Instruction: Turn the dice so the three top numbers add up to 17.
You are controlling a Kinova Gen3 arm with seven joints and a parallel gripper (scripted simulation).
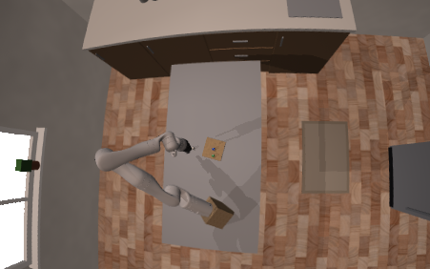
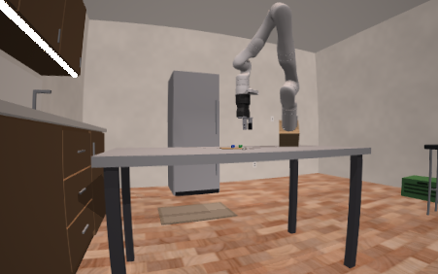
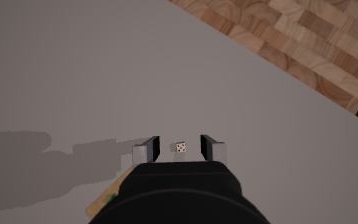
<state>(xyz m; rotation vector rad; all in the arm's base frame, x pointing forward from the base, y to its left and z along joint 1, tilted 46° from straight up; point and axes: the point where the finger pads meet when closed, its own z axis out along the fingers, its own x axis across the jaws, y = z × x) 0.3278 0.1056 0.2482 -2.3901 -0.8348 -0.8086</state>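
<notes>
The white die lies 11 cm below my hand, 2 cm to the right of it and 2 cm ahead of it. From my hand the other things lie so: tan mat: 16 cm to the right, 12 cm below, 4 cm ahead; blue die: 16 cm to the right, 11 cm below, 4 cm ahead; green die: 17 cm to the right, 11 cm below.
</notes>
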